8 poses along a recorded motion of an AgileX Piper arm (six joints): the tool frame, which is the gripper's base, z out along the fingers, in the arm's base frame.
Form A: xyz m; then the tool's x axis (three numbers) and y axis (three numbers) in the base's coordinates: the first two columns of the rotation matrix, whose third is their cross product.
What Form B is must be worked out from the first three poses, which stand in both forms.
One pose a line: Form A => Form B
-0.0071 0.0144 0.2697 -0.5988 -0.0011 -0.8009 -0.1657 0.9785 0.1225 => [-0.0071 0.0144 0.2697], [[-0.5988 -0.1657 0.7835], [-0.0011 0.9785 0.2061], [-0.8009 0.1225 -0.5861]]
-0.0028 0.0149 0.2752 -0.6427 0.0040 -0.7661 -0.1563 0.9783 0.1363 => [-0.0028 0.0149 0.2752], [[-0.6427 -0.1563 0.7500], [0.0040 0.9783 0.2073], [-0.7661 0.1363 -0.6281]]
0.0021 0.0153 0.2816 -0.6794 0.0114 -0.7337 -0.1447 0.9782 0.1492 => [0.0021 0.0153 0.2816], [[-0.6794 -0.1447 0.7194], [0.0114 0.9782 0.2075], [-0.7337 0.1492 -0.6629]]
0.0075 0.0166 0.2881 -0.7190 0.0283 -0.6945 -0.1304 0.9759 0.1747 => [0.0075 0.0166 0.2881], [[-0.7190 -0.1304 0.6827], [0.0283 0.9759 0.2162], [-0.6945 0.1747 -0.6980]]
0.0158 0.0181 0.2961 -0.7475 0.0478 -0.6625 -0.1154 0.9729 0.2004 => [0.0158 0.0181 0.2961], [[-0.7475 -0.1154 0.6541], [0.0478 0.9729 0.2263], [-0.6625 0.2004 -0.7217]]
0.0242 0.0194 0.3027 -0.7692 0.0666 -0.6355 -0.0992 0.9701 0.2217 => [0.0242 0.0194 0.3027], [[-0.7692 -0.0992 0.6313], [0.0666 0.9701 0.2336], [-0.6355 0.2217 -0.7396]]
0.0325 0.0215 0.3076 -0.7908 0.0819 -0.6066 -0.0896 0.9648 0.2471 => [0.0325 0.0215 0.3076], [[-0.7908 -0.0896 0.6055], [0.0819 0.9648 0.2498], [-0.6066 0.2471 -0.7556]]
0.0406 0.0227 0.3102 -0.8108 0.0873 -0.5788 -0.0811 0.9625 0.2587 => [0.0406 0.0227 0.3102], [[-0.8108 -0.0811 0.5797], [0.0873 0.9625 0.2567], [-0.5788 0.2587 -0.7733]]
